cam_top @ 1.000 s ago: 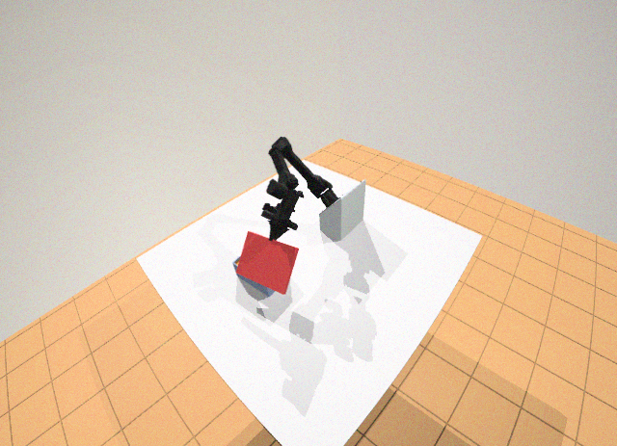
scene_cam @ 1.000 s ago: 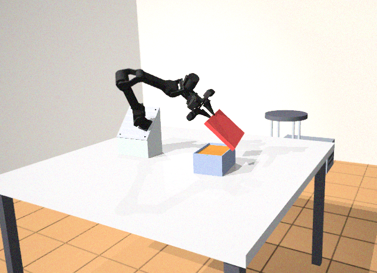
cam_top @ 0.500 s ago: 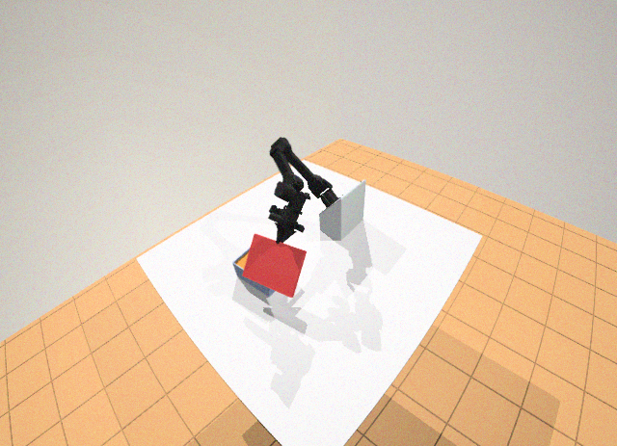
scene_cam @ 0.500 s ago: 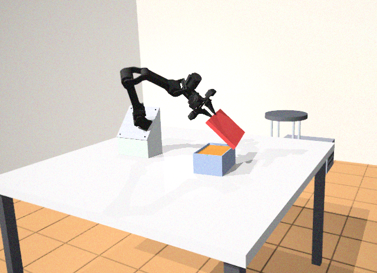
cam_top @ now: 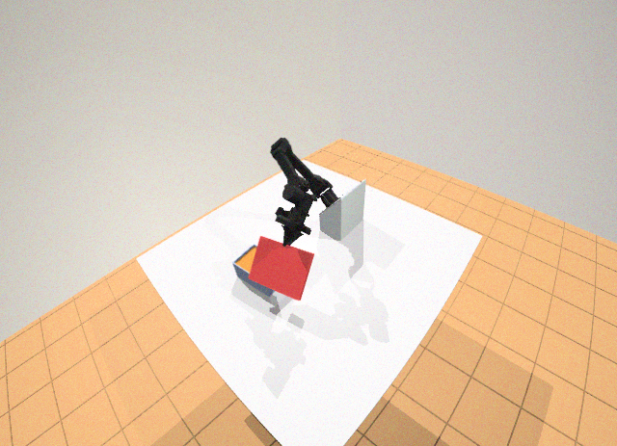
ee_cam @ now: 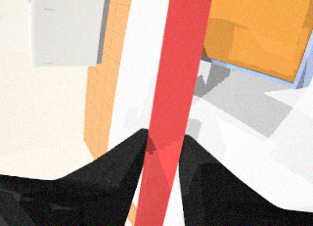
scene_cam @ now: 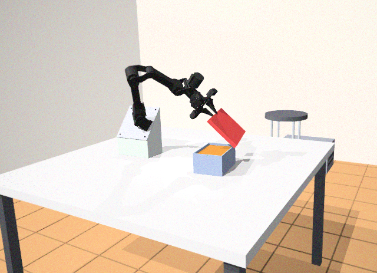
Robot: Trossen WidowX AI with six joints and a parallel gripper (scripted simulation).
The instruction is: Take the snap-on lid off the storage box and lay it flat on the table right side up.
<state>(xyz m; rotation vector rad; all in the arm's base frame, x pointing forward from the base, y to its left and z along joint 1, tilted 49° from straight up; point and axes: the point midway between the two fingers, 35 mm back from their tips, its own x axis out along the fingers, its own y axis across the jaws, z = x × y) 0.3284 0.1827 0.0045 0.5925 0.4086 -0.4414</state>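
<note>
Now: gripper tip 60 mm short of the red lid, 50 mm above it and 20 mm to the right of it. Also, from my gripper tip: pale blue storage box 180 mm below, 120 mm to the right, 70 mm ahead.
</note>
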